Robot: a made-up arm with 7 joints.
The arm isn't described. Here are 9 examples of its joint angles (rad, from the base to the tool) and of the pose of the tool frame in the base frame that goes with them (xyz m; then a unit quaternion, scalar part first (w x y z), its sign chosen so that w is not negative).
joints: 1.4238 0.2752 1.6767 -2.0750 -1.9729 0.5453 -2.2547
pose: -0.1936 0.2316 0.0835 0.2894 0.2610 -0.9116 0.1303
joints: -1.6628 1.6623 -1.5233 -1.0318 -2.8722 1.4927 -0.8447
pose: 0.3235 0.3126 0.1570 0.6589 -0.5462 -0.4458 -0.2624
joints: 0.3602 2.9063 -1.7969 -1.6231 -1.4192 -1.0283 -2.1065
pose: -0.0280 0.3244 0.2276 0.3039 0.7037 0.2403 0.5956
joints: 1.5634 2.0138 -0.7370 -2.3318 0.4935 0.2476 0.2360
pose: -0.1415 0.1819 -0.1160 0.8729 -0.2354 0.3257 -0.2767
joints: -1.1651 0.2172 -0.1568 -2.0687 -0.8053 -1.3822 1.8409
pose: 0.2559 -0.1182 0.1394 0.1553 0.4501 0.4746 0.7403
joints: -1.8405 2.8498 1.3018 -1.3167 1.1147 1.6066 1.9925
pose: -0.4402 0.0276 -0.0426 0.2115 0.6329 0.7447 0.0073
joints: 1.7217 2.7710 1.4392 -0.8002 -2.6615 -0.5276 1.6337
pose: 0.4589 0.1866 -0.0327 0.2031 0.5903 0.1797 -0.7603
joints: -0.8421 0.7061 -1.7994 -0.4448 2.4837 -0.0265 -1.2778
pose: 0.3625 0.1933 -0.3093 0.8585 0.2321 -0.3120 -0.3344
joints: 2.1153 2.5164 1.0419 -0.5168 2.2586 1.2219 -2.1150
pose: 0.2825 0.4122 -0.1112 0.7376 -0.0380 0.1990 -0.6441
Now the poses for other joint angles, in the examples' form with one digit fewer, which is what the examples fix.
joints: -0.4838 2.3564 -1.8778 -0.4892 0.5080 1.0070 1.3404
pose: -0.082 0.443 0.245 0.164 0.930 0.014 0.327
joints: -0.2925 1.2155 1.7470 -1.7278 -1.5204 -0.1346 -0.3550
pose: -0.059 0.342 0.153 0.120 0.978 0.103 0.133
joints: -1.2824 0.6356 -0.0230 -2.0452 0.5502 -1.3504 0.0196
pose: 0.242 -0.027 0.206 0.629 0.287 0.714 0.109
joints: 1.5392 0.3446 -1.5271 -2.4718 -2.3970 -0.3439 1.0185
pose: -0.090 -0.191 -0.082 0.634 -0.282 -0.621 -0.365
